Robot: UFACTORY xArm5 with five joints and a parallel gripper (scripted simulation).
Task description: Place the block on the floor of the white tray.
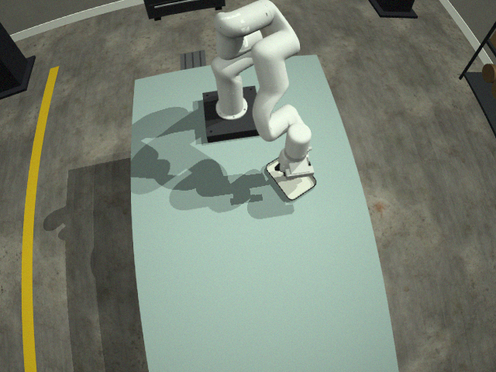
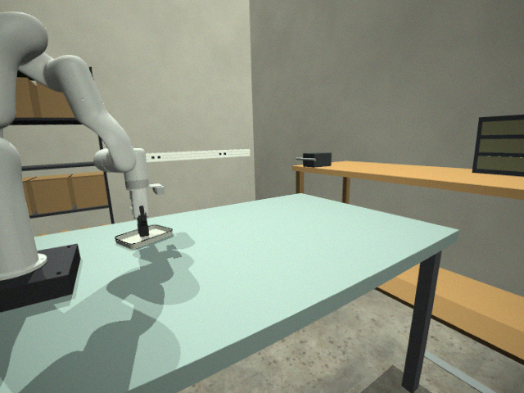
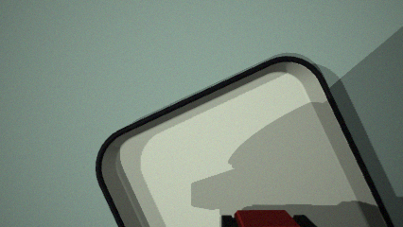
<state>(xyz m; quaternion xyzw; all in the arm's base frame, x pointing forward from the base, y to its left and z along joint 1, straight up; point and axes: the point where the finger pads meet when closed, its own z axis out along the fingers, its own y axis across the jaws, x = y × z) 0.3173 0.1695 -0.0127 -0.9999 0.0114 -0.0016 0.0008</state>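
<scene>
Right now my hand is 20 mm above the white tray. From my hand the other things lie so: red block: 10 mm below.
</scene>
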